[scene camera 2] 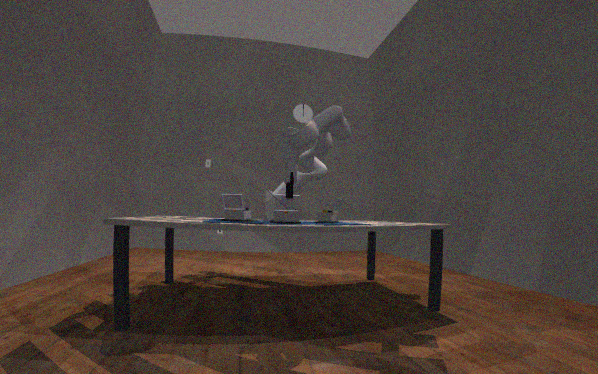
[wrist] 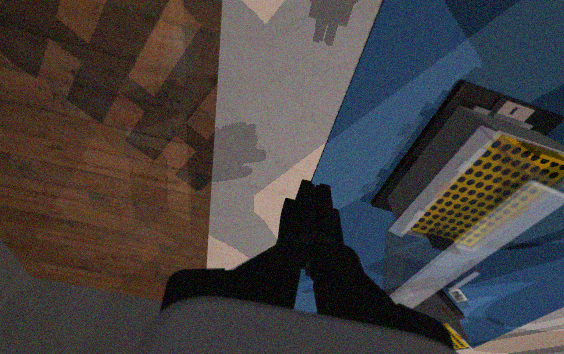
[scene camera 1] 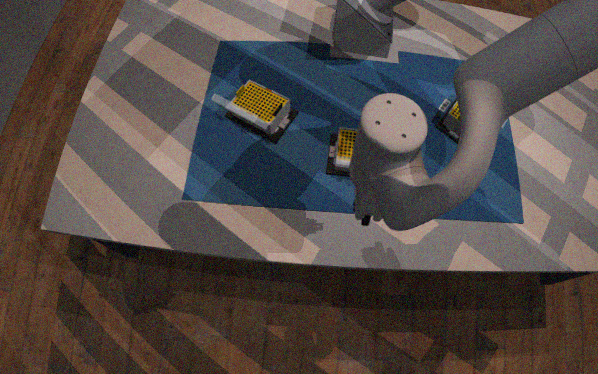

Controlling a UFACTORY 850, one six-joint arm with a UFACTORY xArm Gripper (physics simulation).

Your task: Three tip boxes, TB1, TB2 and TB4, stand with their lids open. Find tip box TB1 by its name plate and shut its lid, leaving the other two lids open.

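My gripper (scene camera 1: 366, 220) (scene camera 2: 289, 195) (wrist: 308, 199) is shut and empty, pointing down in front of the middle tip box, above the blue mat's front edge. The middle tip box (scene camera 1: 344, 156) (scene camera 2: 286, 216) (wrist: 425, 180) has yellow tips and a clear lid (wrist: 480, 245) standing open; the arm hides its right part in scene camera 1. The left tip box (scene camera 1: 260, 107) (scene camera 2: 233, 215) has its lid (scene camera 2: 232, 202) up. The right tip box (scene camera 1: 452, 120) (scene camera 2: 327, 216) is partly behind the arm; its name plate (scene camera 1: 444, 105) (wrist: 457, 295) is too small to read surely. No plate readable as TB1 shows.
The boxes stand on a blue mat (scene camera 1: 240, 185) (wrist: 350, 150) on a patterned table (scene camera 1: 125, 200) (wrist: 280, 75). The robot base (scene camera 1: 362, 37) is at the back. The arm (scene camera 1: 480, 125) reaches in from the right over the right box. The table's front edge is close to the gripper.
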